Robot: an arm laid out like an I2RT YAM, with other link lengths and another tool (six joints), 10 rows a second.
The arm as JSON. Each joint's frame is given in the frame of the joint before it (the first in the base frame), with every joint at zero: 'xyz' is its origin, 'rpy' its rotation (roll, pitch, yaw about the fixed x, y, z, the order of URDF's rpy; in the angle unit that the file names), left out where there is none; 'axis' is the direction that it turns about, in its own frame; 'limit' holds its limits. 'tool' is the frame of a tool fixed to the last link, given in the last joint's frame.
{
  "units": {
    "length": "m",
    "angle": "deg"
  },
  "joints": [
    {
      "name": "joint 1",
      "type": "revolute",
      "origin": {
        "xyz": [
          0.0,
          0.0,
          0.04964
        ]
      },
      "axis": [
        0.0,
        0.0,
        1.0
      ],
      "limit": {
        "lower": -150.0,
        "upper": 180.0
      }
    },
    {
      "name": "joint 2",
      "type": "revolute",
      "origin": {
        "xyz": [
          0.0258,
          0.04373,
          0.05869
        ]
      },
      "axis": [
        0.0,
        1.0,
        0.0
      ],
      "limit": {
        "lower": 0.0,
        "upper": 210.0
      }
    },
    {
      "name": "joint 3",
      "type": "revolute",
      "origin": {
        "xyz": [
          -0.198,
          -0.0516,
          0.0
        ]
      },
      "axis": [
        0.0,
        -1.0,
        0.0
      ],
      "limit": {
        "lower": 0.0,
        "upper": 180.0
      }
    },
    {
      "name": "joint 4",
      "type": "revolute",
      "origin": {
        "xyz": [
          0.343,
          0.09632,
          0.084
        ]
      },
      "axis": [
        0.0,
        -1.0,
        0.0
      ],
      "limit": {
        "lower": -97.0,
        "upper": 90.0
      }
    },
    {
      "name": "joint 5",
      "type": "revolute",
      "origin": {
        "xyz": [
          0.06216,
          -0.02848,
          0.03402
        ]
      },
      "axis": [
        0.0,
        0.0,
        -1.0
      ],
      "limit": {
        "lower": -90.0,
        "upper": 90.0
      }
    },
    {
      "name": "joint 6",
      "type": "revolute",
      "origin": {
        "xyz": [
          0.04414,
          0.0,
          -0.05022
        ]
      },
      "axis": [
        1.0,
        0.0,
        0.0
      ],
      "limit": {
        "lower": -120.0,
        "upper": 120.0
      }
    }
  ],
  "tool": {
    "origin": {
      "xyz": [
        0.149,
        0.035,
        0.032
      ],
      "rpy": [
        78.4,
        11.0,
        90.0
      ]
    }
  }
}
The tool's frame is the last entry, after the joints.
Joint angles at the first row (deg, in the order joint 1, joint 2, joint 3, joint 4, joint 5, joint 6):
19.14, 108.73, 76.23, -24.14, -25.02, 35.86
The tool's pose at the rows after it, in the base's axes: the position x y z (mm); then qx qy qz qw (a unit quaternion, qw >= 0):
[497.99 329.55 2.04 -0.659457 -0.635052 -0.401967 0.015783]
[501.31 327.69 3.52 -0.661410 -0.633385 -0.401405 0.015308]
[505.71 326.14 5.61 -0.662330 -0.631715 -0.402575 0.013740]
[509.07 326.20 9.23 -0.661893 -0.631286 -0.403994 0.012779]
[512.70 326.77 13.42 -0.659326 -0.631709 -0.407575 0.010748]
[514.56 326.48 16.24 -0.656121 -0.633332 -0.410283 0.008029]
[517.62 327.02 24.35 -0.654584 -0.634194 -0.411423 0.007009]
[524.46 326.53 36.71 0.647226 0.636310 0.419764 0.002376]
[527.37 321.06 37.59 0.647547 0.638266 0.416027 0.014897]
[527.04 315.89 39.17 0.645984 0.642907 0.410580 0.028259]
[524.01 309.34 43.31 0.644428 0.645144 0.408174 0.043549]
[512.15 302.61 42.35 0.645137 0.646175 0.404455 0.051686]
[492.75 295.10 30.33 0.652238 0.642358 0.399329 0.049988]
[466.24 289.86 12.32 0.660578 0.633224 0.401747 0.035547]
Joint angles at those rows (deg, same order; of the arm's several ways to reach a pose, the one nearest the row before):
18.92, 109.40, 76.86, -24.56, -24.99, 35.86
18.63, 109.82, 77.65, -25.02, -25.02, 35.88
18.35, 110.35, 78.57, -25.26, -25.02, 35.86
18.24, 110.74, 79.57, -25.69, -25.04, 35.79
18.15, 111.09, 80.49, -25.82, -25.08, 35.55
18.04, 111.09, 80.81, -25.85, -25.06, 35.09
17.98, 111.22, 82.28, -27.07, -25.08, 34.85
17.76, 111.18, 83.81, -27.48, -24.77, 34.00
17.50, 110.94, 83.96, -27.97, -23.49, 33.30
17.39, 110.04, 83.55, -28.71, -22.02, 32.29
17.28, 107.72, 81.65, -28.84, -20.47, 31.57
17.28, 103.81, 77.19, -28.38, -19.46, 31.31
17.28, 99.02, 70.15, -26.65, -19.20, 32.10
17.30, 93.25, 60.77, -23.09, -20.49, 33.87

